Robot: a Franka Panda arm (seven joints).
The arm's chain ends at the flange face. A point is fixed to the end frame.
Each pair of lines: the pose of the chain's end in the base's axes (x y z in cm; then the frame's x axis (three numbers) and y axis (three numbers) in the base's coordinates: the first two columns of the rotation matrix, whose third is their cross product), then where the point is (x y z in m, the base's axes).
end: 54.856 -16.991 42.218 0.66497 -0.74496 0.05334 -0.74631 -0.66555 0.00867
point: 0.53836 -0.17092 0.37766
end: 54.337 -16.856 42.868 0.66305 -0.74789 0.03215 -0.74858 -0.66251 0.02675
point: 0.53194 -0.16936 0.38446
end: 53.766 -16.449 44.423 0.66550 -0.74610 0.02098 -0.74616 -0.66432 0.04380
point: 0.52535 -0.16545 0.40025
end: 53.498 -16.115 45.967 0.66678 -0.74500 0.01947 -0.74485 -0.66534 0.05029
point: 0.52241 -0.16227 0.41577
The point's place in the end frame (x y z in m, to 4 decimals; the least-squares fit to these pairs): -0.0084 0.0079 0.0442
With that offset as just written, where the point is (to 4 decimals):
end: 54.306 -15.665 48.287 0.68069 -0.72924 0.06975 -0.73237 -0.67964 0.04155
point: 0.5323 -0.1594 0.4386
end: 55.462 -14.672 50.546 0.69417 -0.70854 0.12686 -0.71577 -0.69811 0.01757
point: 0.5465 -0.1508 0.4607
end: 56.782 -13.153 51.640 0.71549 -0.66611 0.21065 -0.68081 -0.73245 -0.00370
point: 0.5634 -0.1379 0.4714
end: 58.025 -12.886 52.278 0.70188 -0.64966 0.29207 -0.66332 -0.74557 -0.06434
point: 0.5806 -0.1359 0.4776
